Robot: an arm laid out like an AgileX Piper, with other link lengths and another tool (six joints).
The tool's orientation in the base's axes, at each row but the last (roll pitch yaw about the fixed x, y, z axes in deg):
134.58, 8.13, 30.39
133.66, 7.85, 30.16
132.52, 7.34, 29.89
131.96, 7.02, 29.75
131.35, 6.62, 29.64
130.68, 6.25, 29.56
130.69, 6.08, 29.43
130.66, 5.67, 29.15
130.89, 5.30, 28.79
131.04, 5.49, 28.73
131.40, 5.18, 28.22
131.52, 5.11, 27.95
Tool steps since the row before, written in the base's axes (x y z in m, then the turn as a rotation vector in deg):
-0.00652, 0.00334, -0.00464, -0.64, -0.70, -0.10
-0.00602, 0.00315, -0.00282, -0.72, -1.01, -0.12
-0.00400, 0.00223, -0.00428, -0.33, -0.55, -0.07
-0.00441, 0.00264, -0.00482, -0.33, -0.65, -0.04
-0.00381, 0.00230, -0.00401, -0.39, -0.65, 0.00
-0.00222, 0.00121, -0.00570, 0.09, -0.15, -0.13
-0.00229, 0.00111, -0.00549, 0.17, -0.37, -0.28
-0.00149, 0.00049, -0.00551, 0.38, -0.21, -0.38
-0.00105, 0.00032, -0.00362, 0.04, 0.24, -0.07
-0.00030, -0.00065, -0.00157, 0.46, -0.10, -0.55
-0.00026, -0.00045, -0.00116, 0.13, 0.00, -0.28
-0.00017, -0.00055, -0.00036, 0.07, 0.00, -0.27
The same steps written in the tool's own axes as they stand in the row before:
-0.00324, -0.00801, -0.00079, -0.88, 0.03, 0.36
-0.00320, -0.00635, -0.00189, -1.10, 0.16, 0.56
-0.00179, -0.00600, 0.00018, -0.55, 0.11, 0.33
-0.00191, -0.00678, 0.00007, -0.60, 0.18, 0.37
-0.00170, -0.00574, -0.00012, -0.66, 0.19, 0.33
-0.00071, -0.00581, 0.00216, 0.02, 0.02, 0.22
-0.00086, -0.00562, 0.00207, 0.00, 0.05, 0.49
-0.00051, -0.00499, 0.00277, 0.27, -0.03, 0.51
-0.00043, -0.00329, 0.00181, 0.16, -0.17, -0.11
-0.00042, -0.00094, 0.00138, 0.41, -0.18, 0.57
-0.00034, -0.00072, 0.00100, 0.14, -0.16, 0.22
-0.00037, -0.00003, 0.00057, 0.09, -0.18, 0.20

